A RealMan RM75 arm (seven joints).
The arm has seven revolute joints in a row. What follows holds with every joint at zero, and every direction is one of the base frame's. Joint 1 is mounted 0.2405 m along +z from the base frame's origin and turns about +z. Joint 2 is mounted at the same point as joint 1 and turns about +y. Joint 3 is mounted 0.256 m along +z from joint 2 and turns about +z. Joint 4 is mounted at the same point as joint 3 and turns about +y. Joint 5 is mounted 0.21 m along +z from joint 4 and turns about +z. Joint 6 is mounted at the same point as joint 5 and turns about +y. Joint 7 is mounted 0.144 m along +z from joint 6 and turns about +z. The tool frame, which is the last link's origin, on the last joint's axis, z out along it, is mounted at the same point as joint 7; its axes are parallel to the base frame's.
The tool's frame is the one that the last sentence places.
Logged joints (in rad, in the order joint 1, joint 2, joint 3, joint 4, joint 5, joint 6, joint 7), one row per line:
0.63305, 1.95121, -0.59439, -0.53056, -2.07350, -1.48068, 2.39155
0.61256, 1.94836, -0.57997, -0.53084, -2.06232, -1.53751, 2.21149
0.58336, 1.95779, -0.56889, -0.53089, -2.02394, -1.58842, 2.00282
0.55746, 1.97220, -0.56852, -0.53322, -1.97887, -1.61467, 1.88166
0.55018, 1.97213, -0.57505, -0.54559, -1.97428, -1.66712, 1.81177
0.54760, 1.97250, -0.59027, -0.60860, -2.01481, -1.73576, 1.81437
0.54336, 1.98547, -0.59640, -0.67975, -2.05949, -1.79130, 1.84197
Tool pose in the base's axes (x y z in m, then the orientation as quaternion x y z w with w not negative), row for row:
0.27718, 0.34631, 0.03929, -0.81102, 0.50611, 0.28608, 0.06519
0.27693, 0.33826, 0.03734, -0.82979, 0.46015, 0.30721, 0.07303
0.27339, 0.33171, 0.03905, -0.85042, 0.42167, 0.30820, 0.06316
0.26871, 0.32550, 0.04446, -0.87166, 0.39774, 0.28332, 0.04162
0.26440, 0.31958, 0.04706, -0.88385, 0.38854, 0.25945, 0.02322
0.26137, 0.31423, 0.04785, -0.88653, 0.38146, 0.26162, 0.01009
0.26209, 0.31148, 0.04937, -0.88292, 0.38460, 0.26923, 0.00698
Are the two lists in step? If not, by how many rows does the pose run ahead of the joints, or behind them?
The pose runs 2 rows ahead of the joints: the pose in row i belongs to the joints in row i + 2.
